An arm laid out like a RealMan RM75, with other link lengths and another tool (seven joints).
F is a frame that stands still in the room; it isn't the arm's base.
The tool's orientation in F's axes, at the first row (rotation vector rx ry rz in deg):
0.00, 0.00, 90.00
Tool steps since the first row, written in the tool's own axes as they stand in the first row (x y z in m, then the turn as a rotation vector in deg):
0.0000, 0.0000, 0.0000, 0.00, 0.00, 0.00
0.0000, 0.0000, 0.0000, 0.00, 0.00, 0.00
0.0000, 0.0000, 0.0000, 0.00, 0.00, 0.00
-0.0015, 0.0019, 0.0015, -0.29, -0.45, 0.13
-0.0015, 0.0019, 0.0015, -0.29, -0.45, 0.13
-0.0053, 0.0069, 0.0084, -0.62, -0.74, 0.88
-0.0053, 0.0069, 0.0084, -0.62, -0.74, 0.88
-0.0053, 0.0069, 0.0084, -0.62, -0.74, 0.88
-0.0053, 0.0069, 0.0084, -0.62, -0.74, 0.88
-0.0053, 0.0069, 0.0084, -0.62, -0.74, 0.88
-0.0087, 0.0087, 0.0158, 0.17, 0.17, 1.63
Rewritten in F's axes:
0.0000, 0.0000, 0.0000, 0.00, 0.00, 0.00
0.0000, 0.0000, 0.0000, 0.00, 0.00, 0.00
0.0000, 0.0000, 0.0000, 0.00, 0.00, 0.00
-0.0019, -0.0015, 0.0015, 0.45, -0.29, 0.13
-0.0019, -0.0015, 0.0015, 0.45, -0.29, 0.13
-0.0069, -0.0053, 0.0084, 0.74, -0.62, 0.88
-0.0069, -0.0053, 0.0084, 0.74, -0.62, 0.88
-0.0069, -0.0053, 0.0084, 0.74, -0.62, 0.88
-0.0069, -0.0053, 0.0084, 0.74, -0.62, 0.88
-0.0069, -0.0053, 0.0084, 0.74, -0.62, 0.88
-0.0087, -0.0087, 0.0158, -0.17, 0.17, 1.63

